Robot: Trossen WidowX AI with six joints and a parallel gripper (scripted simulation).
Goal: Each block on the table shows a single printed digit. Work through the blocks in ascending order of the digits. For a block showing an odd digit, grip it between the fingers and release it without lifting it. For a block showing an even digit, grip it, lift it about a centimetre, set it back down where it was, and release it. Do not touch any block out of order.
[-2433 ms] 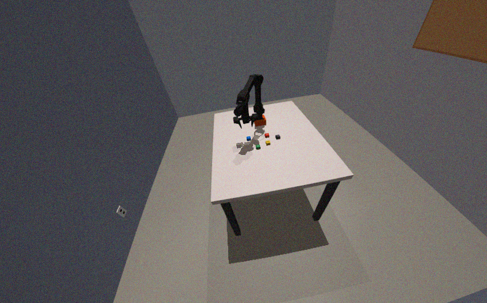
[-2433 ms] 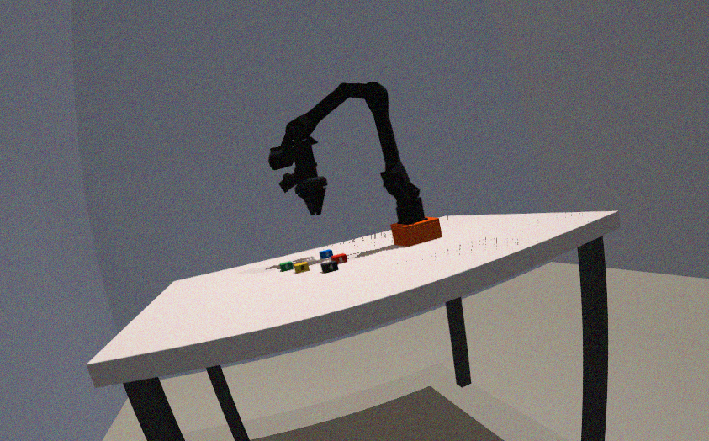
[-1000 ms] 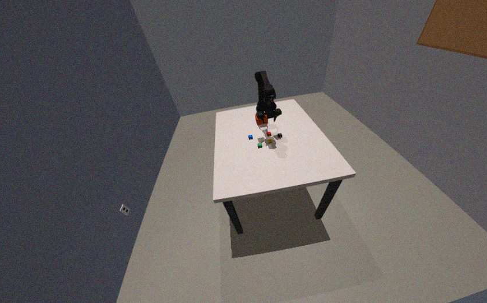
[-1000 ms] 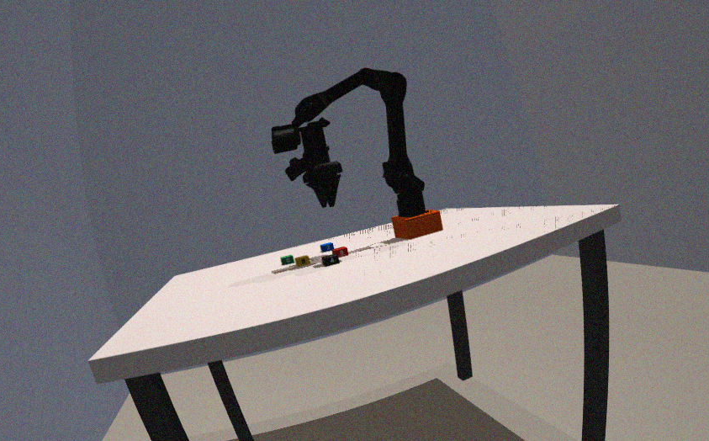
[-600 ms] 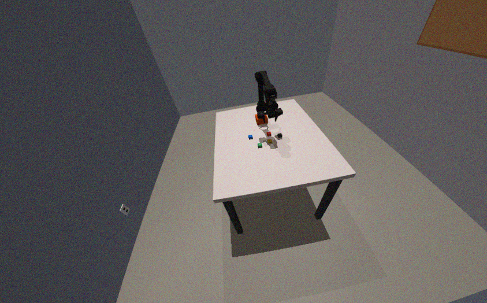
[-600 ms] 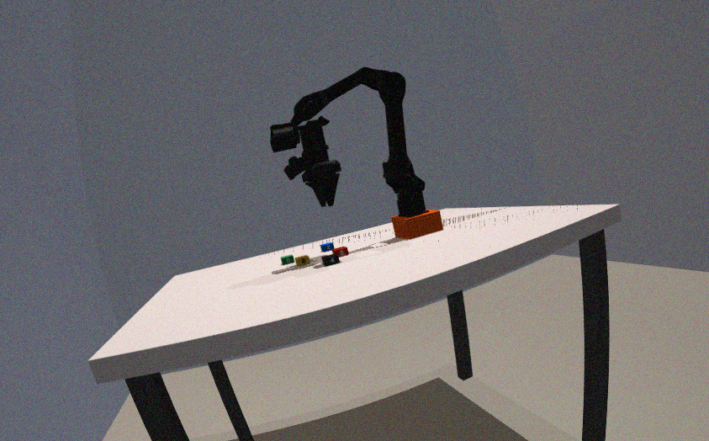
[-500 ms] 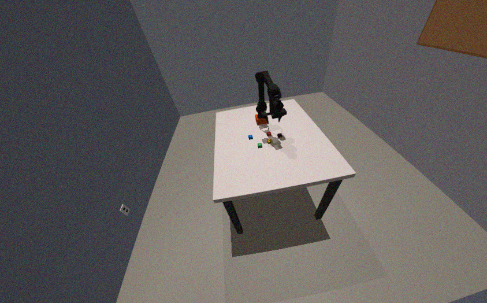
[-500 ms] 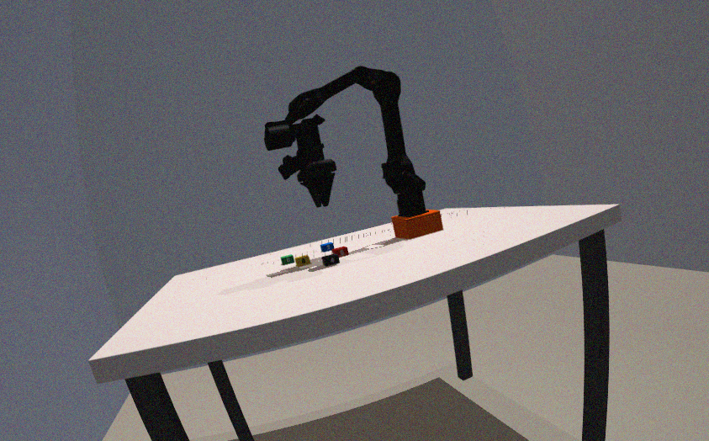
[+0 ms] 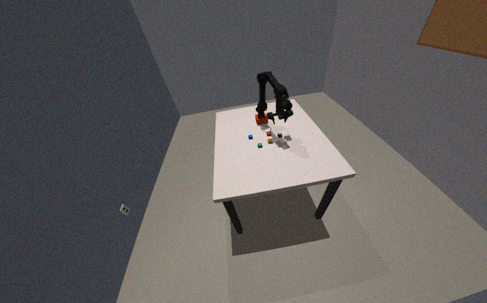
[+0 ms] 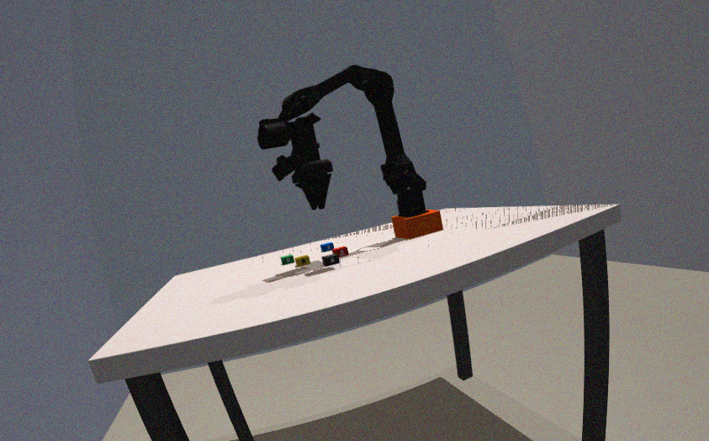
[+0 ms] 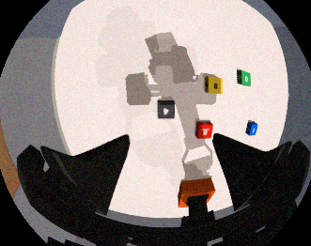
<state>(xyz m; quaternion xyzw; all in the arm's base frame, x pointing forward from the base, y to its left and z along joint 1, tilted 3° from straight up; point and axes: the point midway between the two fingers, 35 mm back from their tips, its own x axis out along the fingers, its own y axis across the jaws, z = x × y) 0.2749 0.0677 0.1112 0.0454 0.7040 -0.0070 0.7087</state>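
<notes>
Now: the green block 180 mm to the right of my gripper tip, 120 mm below it and 60 mm ahead of it. From my gripper tip the other things lie so: red block: 120 mm below, 70 mm to the right, 50 mm behind; yellow block: 120 mm below, 90 mm to the right, 40 mm ahead; black block: 120 mm below, 10 mm to the left.
</notes>
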